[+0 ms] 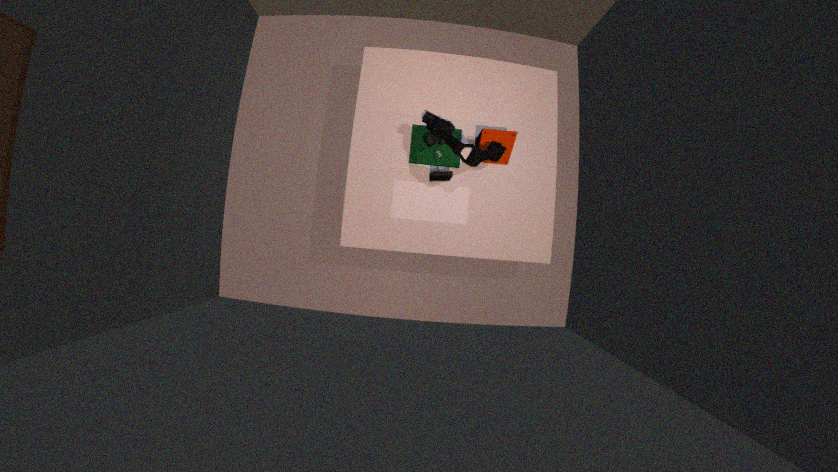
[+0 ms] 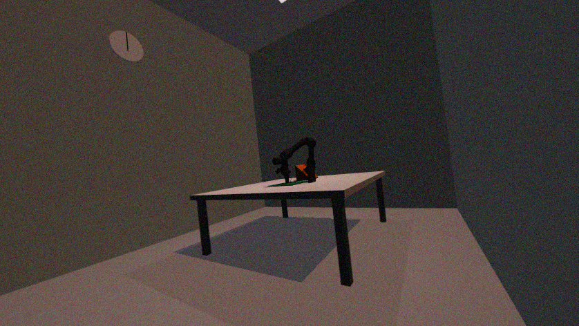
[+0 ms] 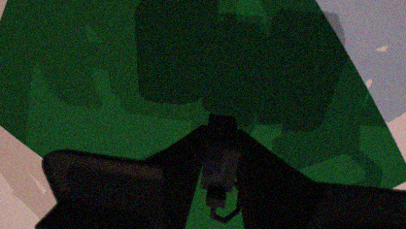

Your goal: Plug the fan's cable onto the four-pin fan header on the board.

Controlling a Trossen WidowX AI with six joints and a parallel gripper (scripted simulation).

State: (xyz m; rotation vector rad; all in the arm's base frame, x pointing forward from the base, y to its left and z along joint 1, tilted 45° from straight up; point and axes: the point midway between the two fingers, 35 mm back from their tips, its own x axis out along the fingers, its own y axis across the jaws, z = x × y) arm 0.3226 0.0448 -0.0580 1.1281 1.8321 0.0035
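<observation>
Right now my gripper tip is 30 mm to the right of the green board, 30 mm above it and 10 mm short of it. From my gripper tip the other things lie so: fan: 220 mm to the left, 40 mm behind, 40 mm above; then four-pin header: 80 mm to the left, 20 mm below, 20 mm behind; then dark fan plug: 10 mm to the left, 10 mm behind, 10 mm above.
</observation>
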